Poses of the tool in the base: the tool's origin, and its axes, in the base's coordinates. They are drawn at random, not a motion.
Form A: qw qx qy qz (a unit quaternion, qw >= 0); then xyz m.
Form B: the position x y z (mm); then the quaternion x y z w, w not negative. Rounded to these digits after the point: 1 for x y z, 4 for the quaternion.
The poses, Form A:
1: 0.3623 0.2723 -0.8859 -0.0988 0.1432 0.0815 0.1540
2: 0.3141 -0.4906 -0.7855 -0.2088 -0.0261 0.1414 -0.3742
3: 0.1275 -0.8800 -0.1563 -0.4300 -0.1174 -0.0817 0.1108
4: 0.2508 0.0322 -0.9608 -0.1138 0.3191 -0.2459 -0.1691
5: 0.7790 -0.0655 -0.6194 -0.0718 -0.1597 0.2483 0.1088
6: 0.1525 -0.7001 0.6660 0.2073 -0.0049 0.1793 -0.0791
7: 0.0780 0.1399 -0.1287 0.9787 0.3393 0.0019 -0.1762
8: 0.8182 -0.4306 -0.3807 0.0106 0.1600 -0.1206 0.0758
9: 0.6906 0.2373 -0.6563 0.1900 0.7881 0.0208 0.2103
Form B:
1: 143.2 81.5 154.0 0.2723 -0.8859 -0.0988 0.3623
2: -26.1 141.4 -374.2 -0.4906 -0.7855 -0.2088 0.3141
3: -117.4 -81.7 110.8 -0.8800 -0.1563 -0.4300 0.1275
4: 319.1 -245.9 -169.1 0.0322 -0.9608 -0.1138 0.2508
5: -159.7 248.3 108.8 -0.0655 -0.6194 -0.0718 0.7790
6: -4.9 179.3 -79.1 -0.7001 0.6660 0.2073 0.1525
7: 339.3 1.9 -176.2 0.1399 -0.1287 0.9787 0.0780
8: 160.0 -120.6 75.8 -0.4306 -0.3807 0.0106 0.8182
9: 788.1 20.8 210.3 0.2373 -0.6563 0.1900 0.6906
